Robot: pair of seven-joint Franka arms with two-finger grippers.
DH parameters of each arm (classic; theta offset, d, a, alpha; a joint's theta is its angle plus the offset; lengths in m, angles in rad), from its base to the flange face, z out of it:
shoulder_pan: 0 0.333 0 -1.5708
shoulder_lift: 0 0 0 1.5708
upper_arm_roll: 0 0.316 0.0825 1.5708
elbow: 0 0 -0.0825 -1.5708
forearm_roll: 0 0.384 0 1.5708
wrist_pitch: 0 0 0.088 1.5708
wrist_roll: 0 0.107 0 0
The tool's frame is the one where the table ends.
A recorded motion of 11 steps. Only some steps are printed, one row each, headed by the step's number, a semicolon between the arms.
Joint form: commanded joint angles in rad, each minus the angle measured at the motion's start. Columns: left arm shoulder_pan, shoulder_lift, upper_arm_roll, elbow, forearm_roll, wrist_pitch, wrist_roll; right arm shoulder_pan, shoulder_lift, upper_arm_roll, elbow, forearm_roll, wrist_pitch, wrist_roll.
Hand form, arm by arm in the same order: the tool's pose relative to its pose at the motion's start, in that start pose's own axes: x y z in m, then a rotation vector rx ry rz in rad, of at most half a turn. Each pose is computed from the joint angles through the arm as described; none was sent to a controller.
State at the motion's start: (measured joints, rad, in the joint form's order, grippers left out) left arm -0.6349 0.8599 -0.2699 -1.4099 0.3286 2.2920 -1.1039; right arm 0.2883 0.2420 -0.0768 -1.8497 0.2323 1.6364 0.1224
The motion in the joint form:
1: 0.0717 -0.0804 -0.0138 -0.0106 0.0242 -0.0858 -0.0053; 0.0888 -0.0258 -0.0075 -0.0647 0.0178 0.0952 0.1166
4: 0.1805 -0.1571 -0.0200 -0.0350 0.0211 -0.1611 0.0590; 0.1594 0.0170 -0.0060 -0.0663 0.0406 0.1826 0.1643
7: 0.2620 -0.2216 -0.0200 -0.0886 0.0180 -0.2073 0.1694; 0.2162 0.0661 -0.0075 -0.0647 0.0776 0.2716 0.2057
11: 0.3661 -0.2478 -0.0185 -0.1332 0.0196 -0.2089 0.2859; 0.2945 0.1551 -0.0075 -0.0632 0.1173 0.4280 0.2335
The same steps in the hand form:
1: 0.0392 -0.0312 -0.0447 0.0386 0.0269 -0.0541; -0.0098 -0.0399 0.0204 -0.0089 0.0446 0.0556
4: 0.0910 -0.0896 -0.0799 0.0811 0.0281 -0.0956; -0.0013 -0.0783 0.0453 -0.0116 0.0768 0.0540
7: 0.1173 -0.1414 -0.0962 0.1277 0.0091 -0.0606; 0.0088 -0.1086 0.0707 0.0061 0.1058 0.0677
11: 0.1504 -0.2051 -0.0931 0.1537 -0.0137 -0.0394; 0.0261 -0.1473 0.1166 0.0185 0.1621 0.0631

